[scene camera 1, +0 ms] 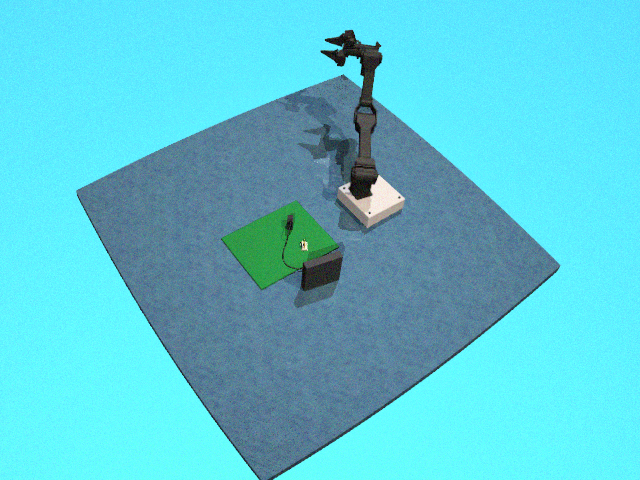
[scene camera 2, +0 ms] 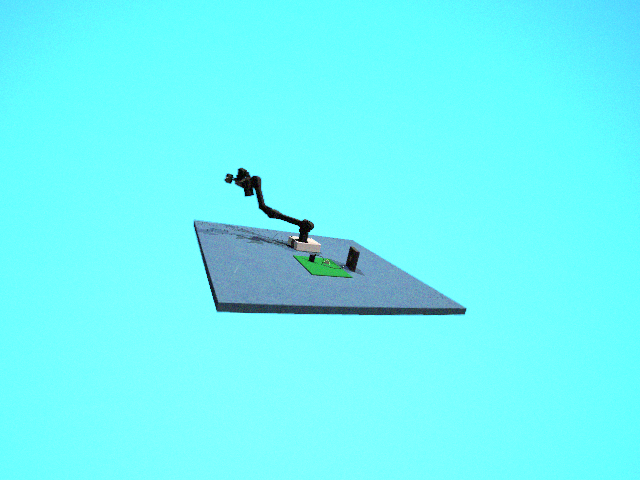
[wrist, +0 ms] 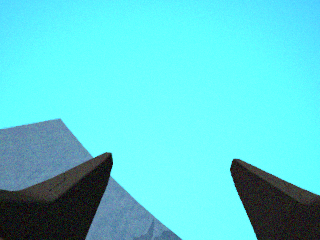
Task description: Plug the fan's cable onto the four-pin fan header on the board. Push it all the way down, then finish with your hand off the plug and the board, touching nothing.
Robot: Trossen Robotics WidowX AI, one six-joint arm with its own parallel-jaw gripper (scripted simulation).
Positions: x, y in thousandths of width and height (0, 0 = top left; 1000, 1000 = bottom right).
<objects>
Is my gripper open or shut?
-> Open.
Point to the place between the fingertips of my gripper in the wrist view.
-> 542, 677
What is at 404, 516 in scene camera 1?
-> A green board.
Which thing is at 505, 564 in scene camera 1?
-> A dark fan.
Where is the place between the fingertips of my gripper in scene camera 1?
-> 504, 95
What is my gripper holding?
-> Nothing.
</objects>
